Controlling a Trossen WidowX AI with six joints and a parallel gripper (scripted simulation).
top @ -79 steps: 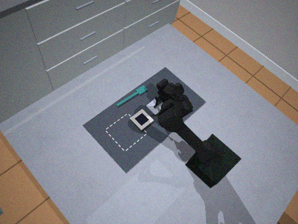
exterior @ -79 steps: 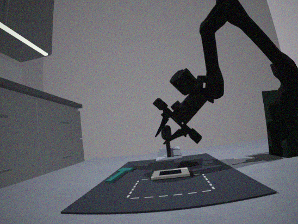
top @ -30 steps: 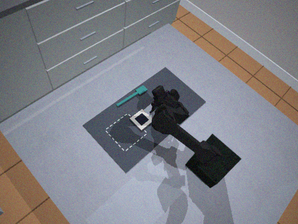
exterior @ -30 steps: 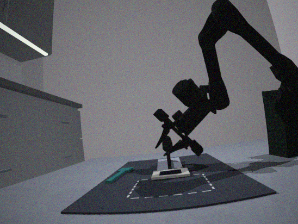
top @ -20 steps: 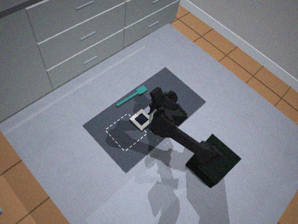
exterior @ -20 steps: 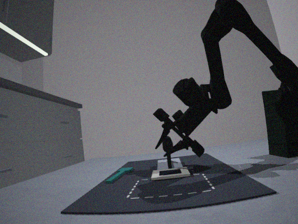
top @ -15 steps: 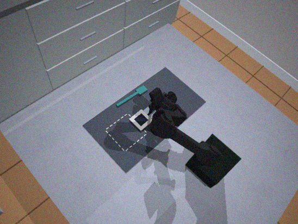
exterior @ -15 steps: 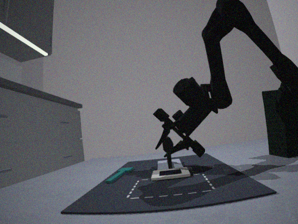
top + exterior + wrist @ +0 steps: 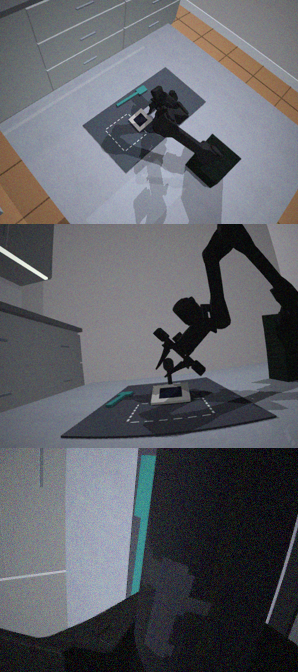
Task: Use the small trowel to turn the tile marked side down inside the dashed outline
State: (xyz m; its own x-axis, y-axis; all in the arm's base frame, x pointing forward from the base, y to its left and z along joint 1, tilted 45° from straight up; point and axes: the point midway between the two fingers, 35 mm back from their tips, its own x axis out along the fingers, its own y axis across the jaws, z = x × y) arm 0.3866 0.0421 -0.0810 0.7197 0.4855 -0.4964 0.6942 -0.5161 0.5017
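The dark mat is 20 mm behind my gripper tip, 30 mm to the left of it and 80 mm below it. Also, from my gripper tip: teal trowel 120 mm ahead, 10 mm to the left, 60 mm below; white tile 30 mm behind, 110 mm to the left, 50 mm below.
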